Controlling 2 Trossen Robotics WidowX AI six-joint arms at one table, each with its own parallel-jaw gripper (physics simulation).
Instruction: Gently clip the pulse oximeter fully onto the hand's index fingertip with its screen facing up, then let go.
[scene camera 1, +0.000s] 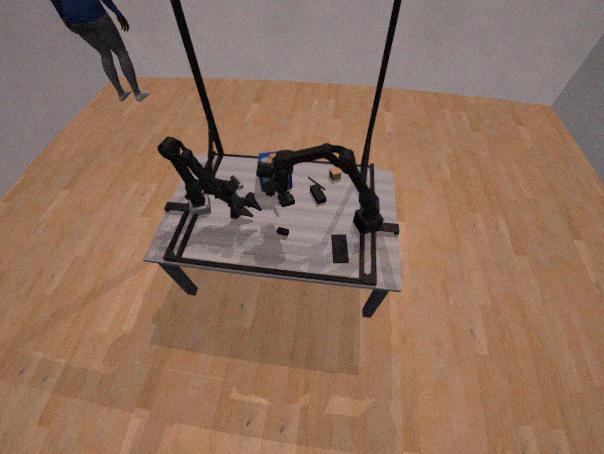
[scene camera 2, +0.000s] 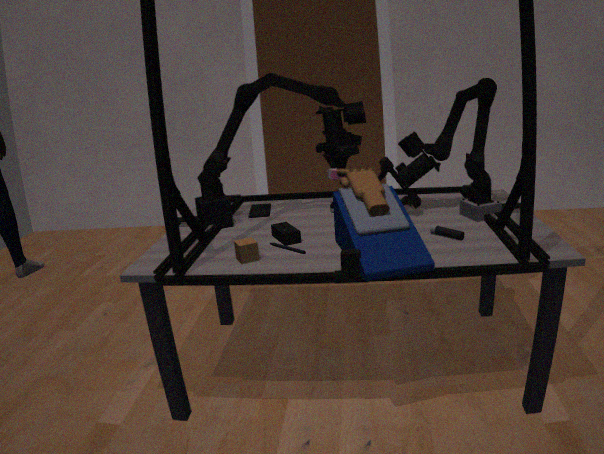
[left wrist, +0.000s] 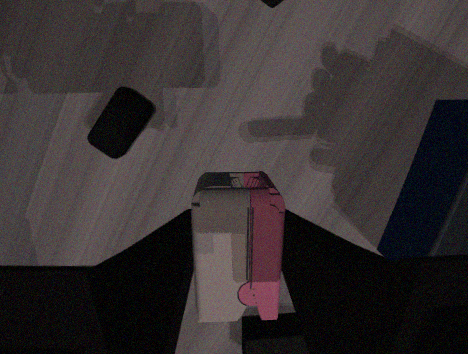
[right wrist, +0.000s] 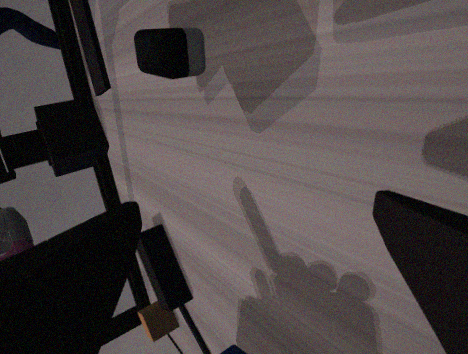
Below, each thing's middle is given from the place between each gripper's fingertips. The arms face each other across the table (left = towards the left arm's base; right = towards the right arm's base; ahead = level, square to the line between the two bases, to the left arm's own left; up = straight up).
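Labels:
My left hand is 10 mm below the pulse oximeter (left wrist: 237, 218) and 10 mm to the right of it. The dark rounded box (right wrist: 172, 53) is 130 mm below my left hand, 90 mm ahead of it and 10 mm to the left of it. I find the blue stand (scene camera 2: 384, 255) 100 mm below my left hand, 320 mm behind it and 110 mm to the right of it, while the tan cube (right wrist: 157, 322) is 120 mm below my left hand, 330 mm behind it and 240 mm to the left of it.
My right hand is 4 cm above the dark rounded box, 6 cm short of it and 14 cm to the right of it. The pulse oximeter is 9 cm above my right hand, 3 cm behind it and 13 cm to the left of it. I see that the tan cube is 3 cm below my right hand, 36 cm behind it and 36 cm to the left of it. The blue stand is 2 cm below my right hand, 35 cm behind it and 2 cm to the left of it.

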